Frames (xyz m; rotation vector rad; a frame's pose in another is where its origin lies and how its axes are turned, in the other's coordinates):
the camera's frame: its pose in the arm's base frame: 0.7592 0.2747 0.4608 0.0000 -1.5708 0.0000
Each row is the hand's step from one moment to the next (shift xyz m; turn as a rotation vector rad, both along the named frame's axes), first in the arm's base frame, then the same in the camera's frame.
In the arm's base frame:
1: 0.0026 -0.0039 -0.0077 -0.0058 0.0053 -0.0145
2: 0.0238 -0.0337 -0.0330 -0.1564 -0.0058 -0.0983
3: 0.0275 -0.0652 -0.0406 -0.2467 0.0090 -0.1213
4: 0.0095 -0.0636 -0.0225 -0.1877 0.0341 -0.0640
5: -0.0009 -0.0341 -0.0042 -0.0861 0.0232 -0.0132
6: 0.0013 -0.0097 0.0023 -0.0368 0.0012 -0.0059
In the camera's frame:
1: -0.0077 -0.0039 -0.0026 -0.0145 0.0053 0.0058
2: -0.0330 -0.0337 -0.0238 -0.0983 -0.0058 0.1564
3: -0.0406 -0.0652 -0.0275 -0.1213 0.0090 0.2467
4: -0.0225 -0.0636 -0.0095 -0.0640 0.0341 0.1877
5: -0.0042 -0.0341 0.0009 -0.0132 0.0232 0.0861
6: 0.0023 -0.0097 -0.0013 -0.0059 0.0012 0.0368

